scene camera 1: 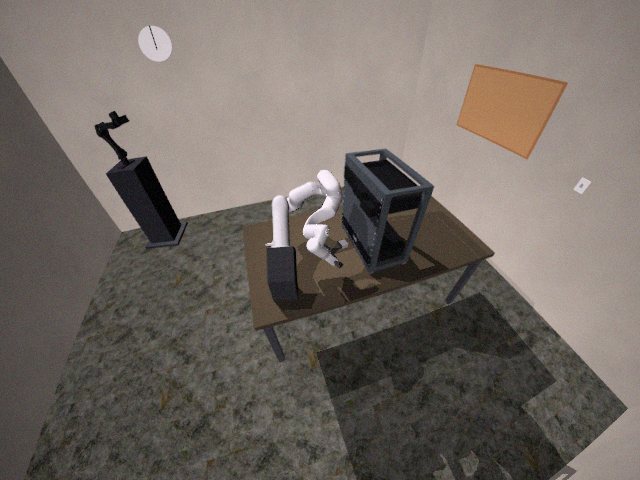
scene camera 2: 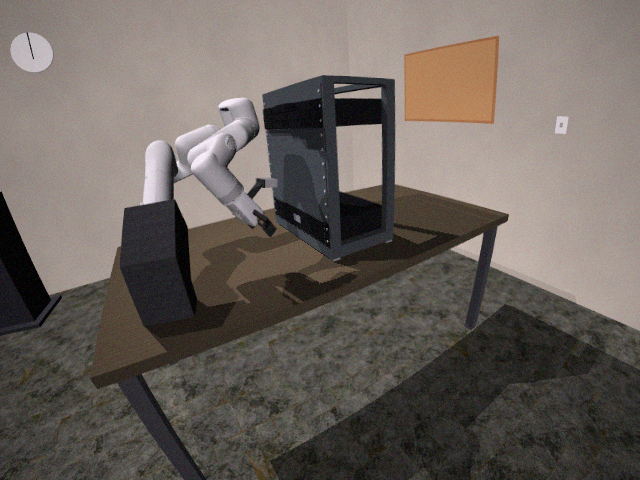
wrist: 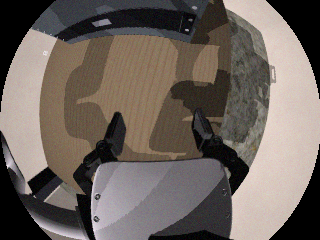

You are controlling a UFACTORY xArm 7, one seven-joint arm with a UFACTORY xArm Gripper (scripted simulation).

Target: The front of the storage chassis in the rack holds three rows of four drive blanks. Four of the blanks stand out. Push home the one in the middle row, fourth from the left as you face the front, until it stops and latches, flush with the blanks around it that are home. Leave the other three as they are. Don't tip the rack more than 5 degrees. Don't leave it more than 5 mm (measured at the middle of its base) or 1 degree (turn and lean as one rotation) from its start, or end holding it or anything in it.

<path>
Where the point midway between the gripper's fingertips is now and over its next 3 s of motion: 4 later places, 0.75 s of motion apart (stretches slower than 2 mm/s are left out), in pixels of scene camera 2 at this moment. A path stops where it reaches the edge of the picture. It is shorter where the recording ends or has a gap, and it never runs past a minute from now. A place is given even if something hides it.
My gripper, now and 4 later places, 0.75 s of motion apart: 264, 229; 266, 217; 268, 173; 257, 132; 242, 119
</path>
